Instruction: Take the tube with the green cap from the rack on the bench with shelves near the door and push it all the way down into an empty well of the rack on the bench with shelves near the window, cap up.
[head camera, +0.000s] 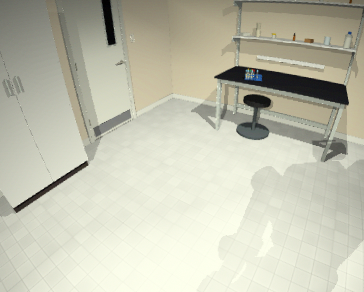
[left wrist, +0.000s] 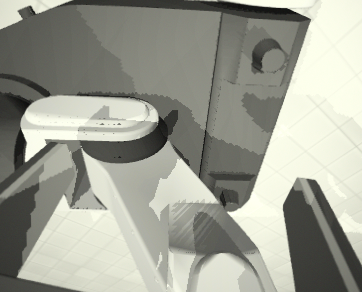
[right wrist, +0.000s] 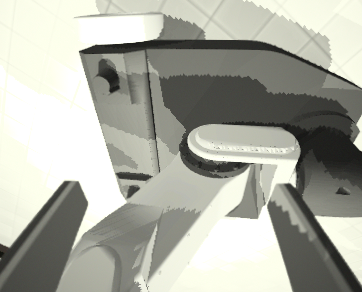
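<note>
A bench with shelves (head camera: 305, 87) stands against the back wall at the right of the head view, with the door to its left. A small blue rack (head camera: 257, 78) holding several upright tubes (head camera: 250, 73) stands near the left end of its black top. The cap colours are too small to tell apart surely; a hint of green and red shows. The window bench does not show in the head view. My left gripper (left wrist: 176, 175) is open and empty, and my right gripper (right wrist: 176, 193) is open and empty. Both are far from the rack.
A black-topped stool (head camera: 257, 101) stands before the bench's left half. A door (head camera: 95, 65) is at the left back, with a tall pale cabinet (head camera: 35, 100) nearer on the left. Bottles and small items stand on the lower shelf (head camera: 295, 44). Tiled floor (head camera: 165, 190) lies between.
</note>
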